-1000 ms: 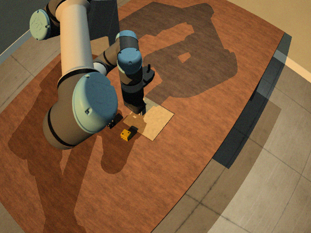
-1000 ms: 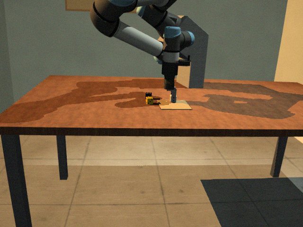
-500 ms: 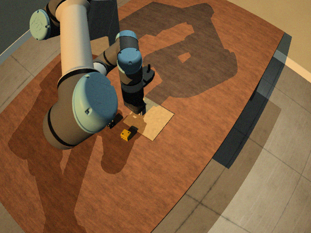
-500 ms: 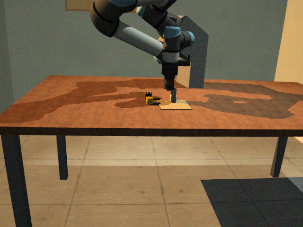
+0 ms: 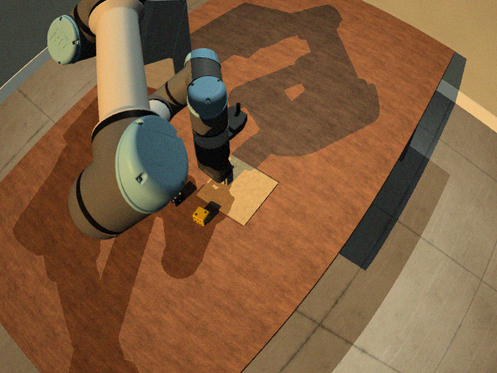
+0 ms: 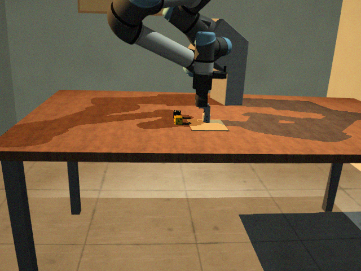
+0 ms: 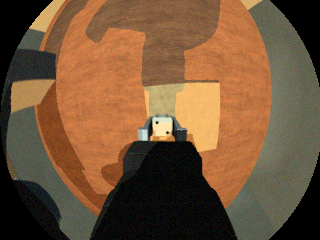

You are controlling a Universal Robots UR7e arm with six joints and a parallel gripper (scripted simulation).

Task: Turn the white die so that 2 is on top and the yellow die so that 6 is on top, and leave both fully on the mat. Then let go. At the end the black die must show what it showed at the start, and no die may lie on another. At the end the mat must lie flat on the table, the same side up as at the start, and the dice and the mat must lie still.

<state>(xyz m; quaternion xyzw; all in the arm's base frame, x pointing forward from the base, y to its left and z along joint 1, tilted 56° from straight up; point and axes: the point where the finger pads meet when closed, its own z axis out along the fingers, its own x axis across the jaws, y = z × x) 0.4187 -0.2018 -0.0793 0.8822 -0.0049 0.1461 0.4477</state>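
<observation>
Right now the white die is right at my hand. The rest, counted from my hand: yellow die (20 mm ahead, 120 mm to the right, 10 mm below); tan mat (40 mm ahead, 10 mm to the right, 20 mm below); black die (60 mm behind, 110 mm to the right, 10 mm below).
</observation>
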